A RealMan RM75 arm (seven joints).
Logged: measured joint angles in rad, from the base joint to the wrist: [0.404, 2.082, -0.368, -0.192, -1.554, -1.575, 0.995]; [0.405, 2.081, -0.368, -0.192, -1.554, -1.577, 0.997]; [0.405, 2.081, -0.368, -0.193, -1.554, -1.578, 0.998]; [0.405, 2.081, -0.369, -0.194, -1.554, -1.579, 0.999]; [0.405, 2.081, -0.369, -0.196, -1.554, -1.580, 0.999]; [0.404, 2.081, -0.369, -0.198, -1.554, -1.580, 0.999]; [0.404, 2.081, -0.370, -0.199, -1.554, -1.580, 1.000]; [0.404, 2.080, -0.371, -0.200, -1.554, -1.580, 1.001]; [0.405, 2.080, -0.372, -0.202, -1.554, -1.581, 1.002]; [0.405, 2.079, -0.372, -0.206, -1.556, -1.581, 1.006]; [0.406, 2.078, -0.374, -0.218, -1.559, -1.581, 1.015]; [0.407, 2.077, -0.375, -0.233, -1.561, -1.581, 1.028]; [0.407, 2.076, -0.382, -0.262, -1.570, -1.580, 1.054]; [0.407, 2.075, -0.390, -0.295, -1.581, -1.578, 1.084]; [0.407, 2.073, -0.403, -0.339, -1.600, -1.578, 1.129]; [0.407, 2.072, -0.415, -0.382, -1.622, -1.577, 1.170]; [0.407, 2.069, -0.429, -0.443, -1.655, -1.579, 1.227]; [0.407, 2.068, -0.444, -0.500, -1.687, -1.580, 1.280]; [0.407, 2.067, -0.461, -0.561, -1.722, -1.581, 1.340]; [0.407, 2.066, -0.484, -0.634, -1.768, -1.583, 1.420]
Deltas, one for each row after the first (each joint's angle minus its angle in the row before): [0.001, -0.001, 0.000, 0.000, 0.000, -0.002, 0.002]; [0.000, 0.000, 0.000, -0.001, 0.000, -0.001, 0.001]; [0.000, 0.000, -0.001, -0.001, 0.000, -0.001, 0.001]; [0.000, 0.000, 0.000, -0.002, 0.000, -0.001, 0.000]; [-0.001, 0.000, 0.000, -0.002, 0.000, 0.000, 0.000]; [0.000, 0.000, -0.001, -0.001, 0.000, 0.000, 0.001]; [0.000, -0.001, -0.001, -0.001, 0.000, 0.000, 0.001]; [0.001, 0.000, -0.001, -0.002, 0.000, -0.001, 0.001]; [0.000, -0.001, 0.000, -0.004, -0.002, 0.000, 0.004]; [0.001, -0.001, -0.002, -0.012, -0.003, 0.000, 0.009]; [0.001, -0.001, -0.001, -0.015, -0.002, 0.000, 0.013]; [0.000, -0.001, -0.007, -0.029, -0.009, 0.001, 0.026]; [0.000, -0.001, -0.008, -0.033, -0.011, 0.002, 0.030]; [0.000, -0.002, -0.013, -0.044, -0.019, 0.000, 0.045]; [0.000, -0.001, -0.012, -0.043, -0.022, 0.001, 0.041]; [0.000, -0.003, -0.014, -0.061, -0.033, -0.002, 0.057]; [0.000, -0.001, -0.015, -0.057, -0.032, -0.001, 0.053]; [0.000, -0.001, -0.017, -0.061, -0.035, -0.001, 0.060]; [0.000, -0.001, -0.023, -0.073, -0.046, -0.002, 0.080]
